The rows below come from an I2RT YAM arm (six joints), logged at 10 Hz.
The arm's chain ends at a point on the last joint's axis. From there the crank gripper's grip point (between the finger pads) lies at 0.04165 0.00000 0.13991 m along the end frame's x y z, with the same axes.
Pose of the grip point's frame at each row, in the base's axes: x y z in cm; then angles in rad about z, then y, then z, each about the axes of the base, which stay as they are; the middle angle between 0 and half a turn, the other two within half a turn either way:
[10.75, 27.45, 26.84, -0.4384, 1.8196, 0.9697]
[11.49, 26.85, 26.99, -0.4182, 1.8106, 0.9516]
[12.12, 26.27, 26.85, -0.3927, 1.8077, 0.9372]
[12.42, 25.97, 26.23, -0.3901, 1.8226, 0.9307]
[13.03, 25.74, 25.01, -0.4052, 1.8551, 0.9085]
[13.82, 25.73, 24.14, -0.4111, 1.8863, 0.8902]
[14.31, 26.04, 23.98, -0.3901, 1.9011, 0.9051]
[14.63, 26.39, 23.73, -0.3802, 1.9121, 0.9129]
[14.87, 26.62, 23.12, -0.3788, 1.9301, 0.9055]
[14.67, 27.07, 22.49, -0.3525, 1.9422, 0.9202]
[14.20, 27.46, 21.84, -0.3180, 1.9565, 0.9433]
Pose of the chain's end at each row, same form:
[2.15, 18.03, 33.94, -0.4384, 1.8196, 0.9697]
[2.75, 17.50, 34.01, -0.4182, 1.8106, 0.9516]
[3.32, 16.98, 33.87, -0.3927, 1.8077, 0.9372]
[3.63, 16.82, 33.45, -0.3901, 1.8226, 0.9307]
[4.14, 17.01, 32.61, -0.4052, 1.8551, 0.9085]
[4.90, 17.36, 32.11, -0.4111, 1.8863, 0.8902]
[5.66, 17.59, 32.16, -0.3901, 1.9011, 0.9051]
[6.14, 17.93, 32.06, -0.3802, 1.9121, 0.9129]
[6.41, 18.34, 31.66, -0.3788, 1.9301, 0.9055]
[6.49, 18.70, 31.21, -0.3525, 1.9422, 0.9202]
[6.41, 18.94, 30.77, -0.3180, 1.9565, 0.9433]

